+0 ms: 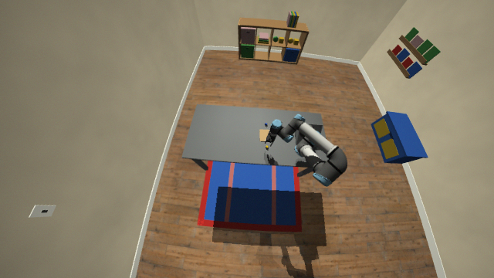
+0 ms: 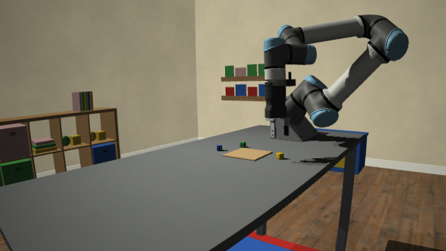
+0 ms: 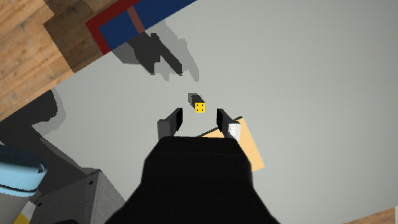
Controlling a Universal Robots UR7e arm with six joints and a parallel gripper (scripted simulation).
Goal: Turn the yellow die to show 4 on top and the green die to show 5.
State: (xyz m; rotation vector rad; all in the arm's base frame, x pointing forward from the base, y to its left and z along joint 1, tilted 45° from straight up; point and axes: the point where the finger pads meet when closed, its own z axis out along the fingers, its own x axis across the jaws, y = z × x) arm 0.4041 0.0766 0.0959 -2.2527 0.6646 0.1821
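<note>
Right now my hand is 90 mm above the yellow die. Round my hand: tan mat (130 mm to the right, 100 mm below, 10 mm behind); blue die (270 mm to the right, 90 mm below, 10 mm behind); green die (210 mm to the right, 110 mm behind, 90 mm below).
</note>
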